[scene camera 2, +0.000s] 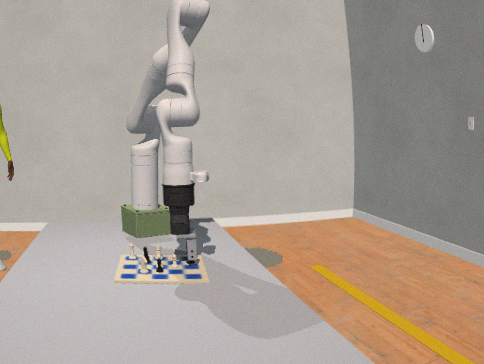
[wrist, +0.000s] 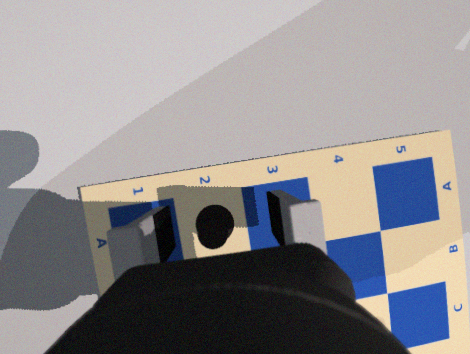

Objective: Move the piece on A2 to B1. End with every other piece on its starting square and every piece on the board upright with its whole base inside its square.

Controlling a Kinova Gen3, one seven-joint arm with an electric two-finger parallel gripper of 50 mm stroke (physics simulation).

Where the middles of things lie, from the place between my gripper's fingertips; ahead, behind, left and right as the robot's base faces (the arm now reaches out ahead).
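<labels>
My hand is 8 cm to the left of the chessboard [wrist: 388, 206], 3 cm short of it and 2 cm above it.
</labels>
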